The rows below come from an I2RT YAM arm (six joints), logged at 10 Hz.
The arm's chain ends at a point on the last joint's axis. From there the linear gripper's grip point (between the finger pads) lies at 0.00 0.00 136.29 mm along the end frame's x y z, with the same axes.
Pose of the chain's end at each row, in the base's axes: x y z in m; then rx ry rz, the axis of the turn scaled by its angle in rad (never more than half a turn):
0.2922 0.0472 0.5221 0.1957 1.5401 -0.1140
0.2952 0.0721 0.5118 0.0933 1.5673 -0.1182
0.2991 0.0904 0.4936 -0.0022 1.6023 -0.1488
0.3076 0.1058 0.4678 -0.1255 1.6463 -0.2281
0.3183 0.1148 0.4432 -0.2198 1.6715 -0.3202
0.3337 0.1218 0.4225 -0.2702 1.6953 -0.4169
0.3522 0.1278 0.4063 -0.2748 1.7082 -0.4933
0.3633 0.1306 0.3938 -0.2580 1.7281 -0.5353
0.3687 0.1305 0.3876 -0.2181 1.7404 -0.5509
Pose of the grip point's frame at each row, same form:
0.4258 0.0203 0.5247 0.1957 1.5401 -0.1140
0.4303 0.0538 0.5121 0.0933 1.5673 -0.1182
0.4347 0.0776 0.4896 -0.0022 1.6023 -0.1488
0.4431 0.0958 0.4575 -0.1255 1.6463 -0.2281
0.4534 0.1037 0.4289 -0.2198 1.6715 -0.3202
0.4679 0.1054 0.4051 -0.2702 1.6953 -0.4169
0.4852 0.1046 0.3880 -0.2748 1.7082 -0.4933
0.4950 0.1019 0.3739 -0.2580 1.7281 -0.5353
0.4992 0.0972 0.3670 -0.2181 1.7404 -0.5509

